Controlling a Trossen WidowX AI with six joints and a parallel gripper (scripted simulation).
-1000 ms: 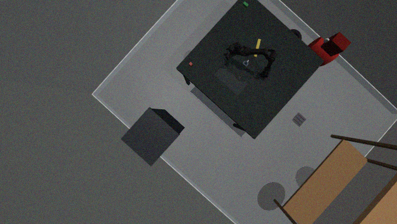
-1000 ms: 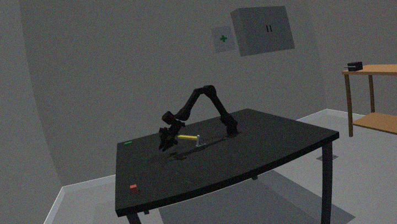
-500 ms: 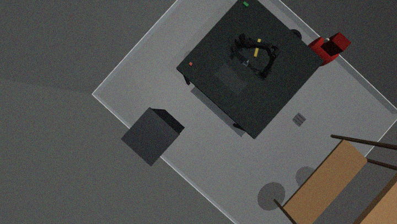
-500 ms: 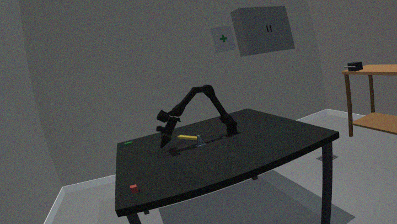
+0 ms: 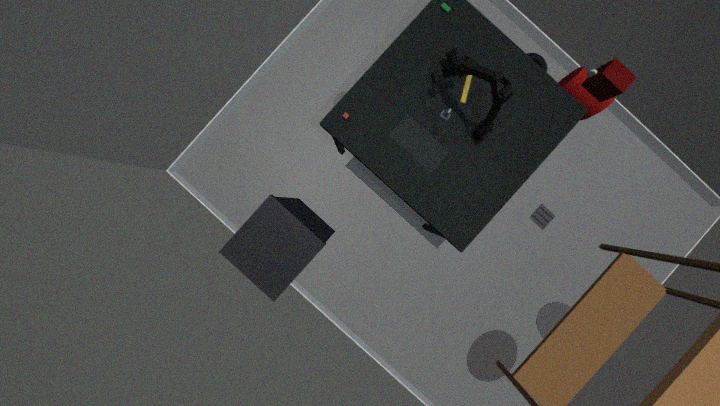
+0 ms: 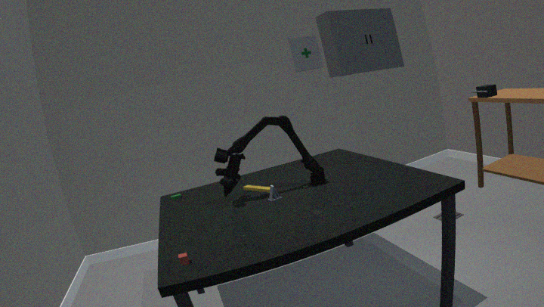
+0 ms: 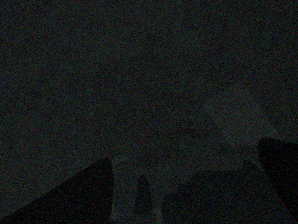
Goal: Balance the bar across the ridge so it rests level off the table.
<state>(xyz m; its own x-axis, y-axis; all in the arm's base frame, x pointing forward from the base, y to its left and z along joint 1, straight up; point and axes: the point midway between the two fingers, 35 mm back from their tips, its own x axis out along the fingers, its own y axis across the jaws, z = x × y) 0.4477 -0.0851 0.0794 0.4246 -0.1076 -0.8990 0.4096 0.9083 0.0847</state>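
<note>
My gripper tip is 190 mm past the yellow bar, 100 mm to the left of it and 40 mm above it. Also, from my gripper tip: flat green marker 410 mm to the right, 280 mm ahead, 40 mm below; then red block 590 mm to the left, 280 mm ahead, 30 mm below.
</note>
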